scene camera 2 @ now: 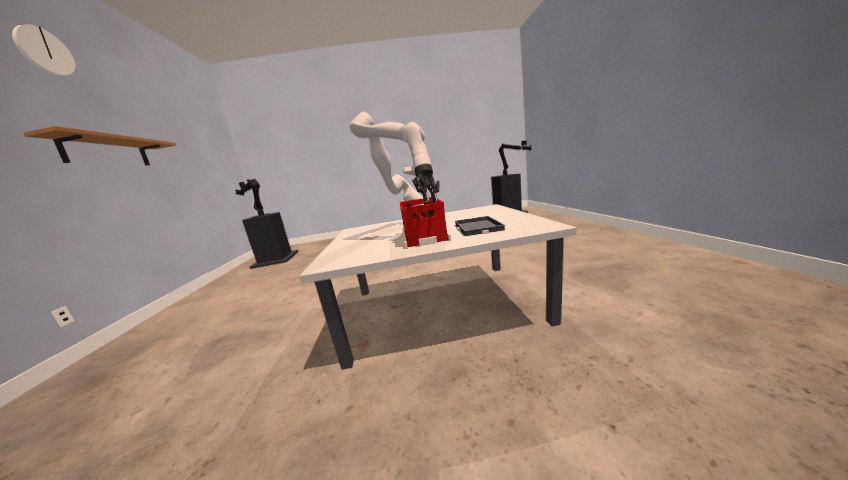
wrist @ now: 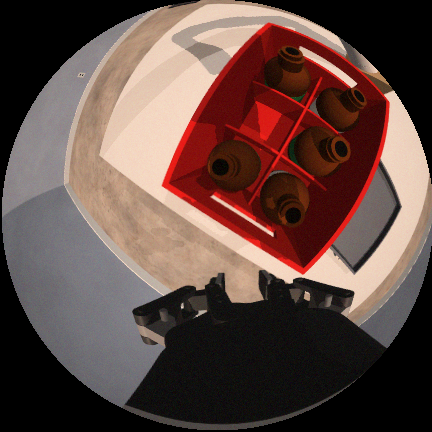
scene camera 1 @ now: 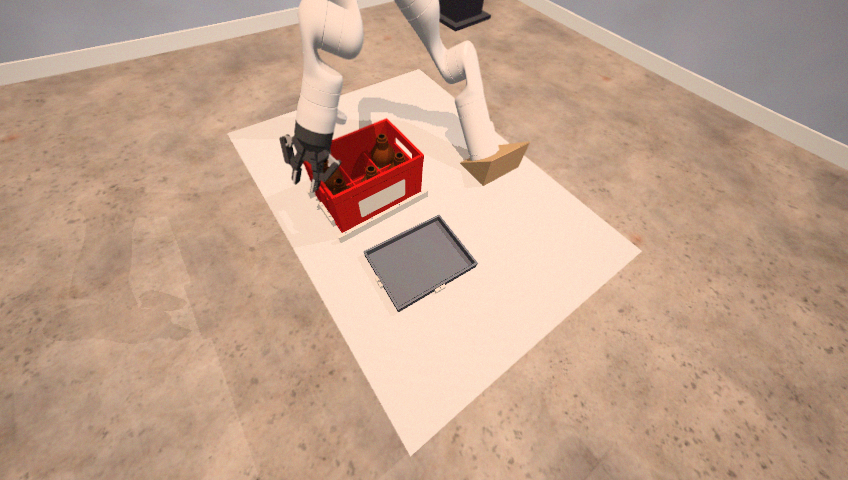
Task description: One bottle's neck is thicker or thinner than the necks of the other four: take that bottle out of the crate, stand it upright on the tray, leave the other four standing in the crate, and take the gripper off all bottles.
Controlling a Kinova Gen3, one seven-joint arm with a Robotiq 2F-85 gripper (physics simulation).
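Frame: origin at the arm's base, x ahead, y left, z up, level; metres.
Seen in the pictures: gripper, fingertip midpoint: [scene camera 2: 431, 202] [wrist: 241, 279] [scene camera 1: 304, 187]; arm's base, origin of the base link: [scene camera 1: 483, 155].
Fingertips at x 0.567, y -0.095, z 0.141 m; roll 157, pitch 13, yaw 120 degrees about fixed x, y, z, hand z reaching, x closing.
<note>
Offsets run from my fingertips to a thing's top centre. "*": to the spot under its first point. Level surfaces: height alone.
The red crate {0.177 m back, 0.024 m right, 0.011 m down} [scene camera 1: 413, 178] [scene camera 2: 425, 231] [wrist: 325, 220] stands upright on the table. In the wrist view, five brown bottles stand in it: two at the far end {* 0.243 m back, 0.060 m right, 0.066 m down} [wrist: 287, 77] {* 0.242 m back, 0.016 m left, 0.064 m down} [wrist: 337, 107], one in the middle right [wrist: 317, 152], two at the near end {* 0.096 m back, 0.062 m right, 0.051 m down} [wrist: 240, 165] {* 0.091 m back, 0.002 m right, 0.040 m down} [wrist: 285, 197]. The middle left compartment is empty. I cannot tell surely which neck differs. My gripper [scene camera 1: 306, 183] [scene camera 2: 431, 199] [wrist: 241, 279] is partly open with nothing between its fingers. It points down at the crate's left end in scene camera 1, partly hiding a bottle. The grey tray {* 0.153 m back, 0.257 m left, 0.181 m down} [scene camera 1: 419, 261] [scene camera 2: 479, 224] [wrist: 367, 220] is empty.
The crate's walls and dividers rise around the bottles, with handle slots in the short ends. The tray lies beside the crate's long side on the white table {0.186 m down} [scene camera 1: 523, 261] [scene camera 2: 368, 258]. A tan wedge-shaped block [scene camera 1: 502, 163] is at the arm's base.
</note>
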